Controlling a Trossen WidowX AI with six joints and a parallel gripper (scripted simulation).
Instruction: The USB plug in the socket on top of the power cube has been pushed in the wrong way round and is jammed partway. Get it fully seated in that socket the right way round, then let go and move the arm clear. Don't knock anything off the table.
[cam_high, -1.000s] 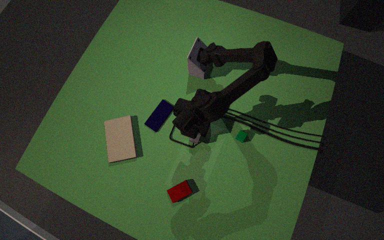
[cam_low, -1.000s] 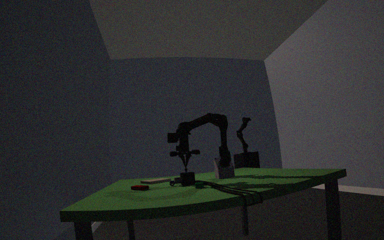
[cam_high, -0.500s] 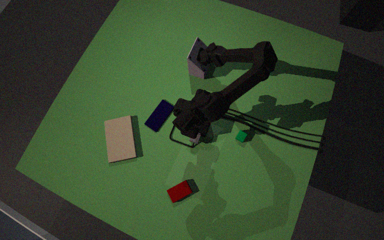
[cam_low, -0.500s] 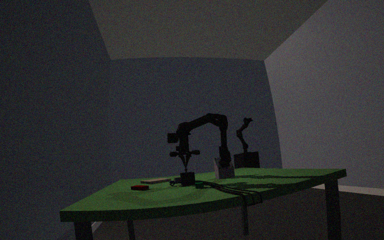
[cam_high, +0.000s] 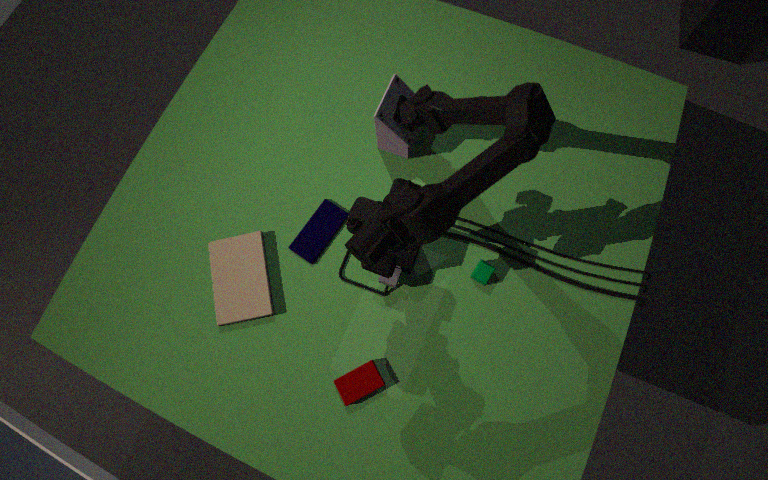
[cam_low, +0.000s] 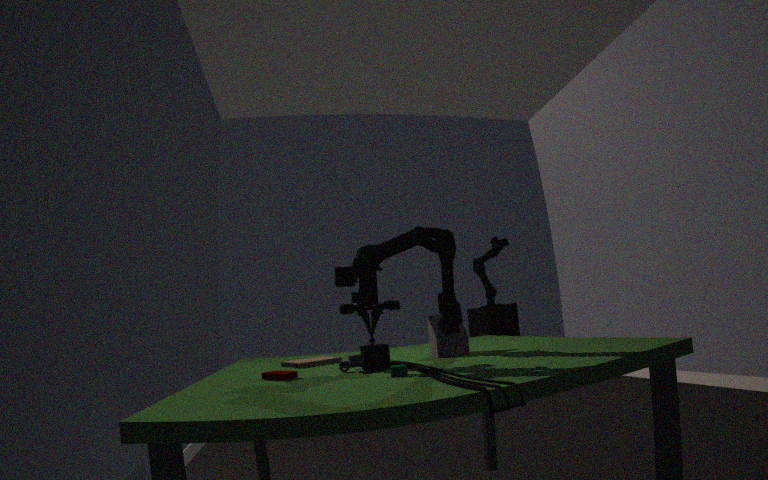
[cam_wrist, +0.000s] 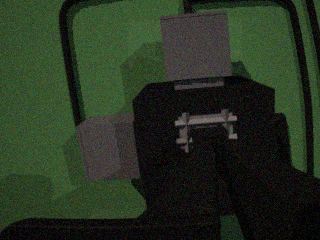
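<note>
Right now the pale-framed socket is 4 cm below my gripper tip. Round my gripper tip: dark blue block: 18 cm to the right, 11 cm below; then red block: 30 cm ahead, 2 cm to the left, 10 cm below; then small green cube: 1 cm behind, 21 cm to the left, 10 cm below.
</note>
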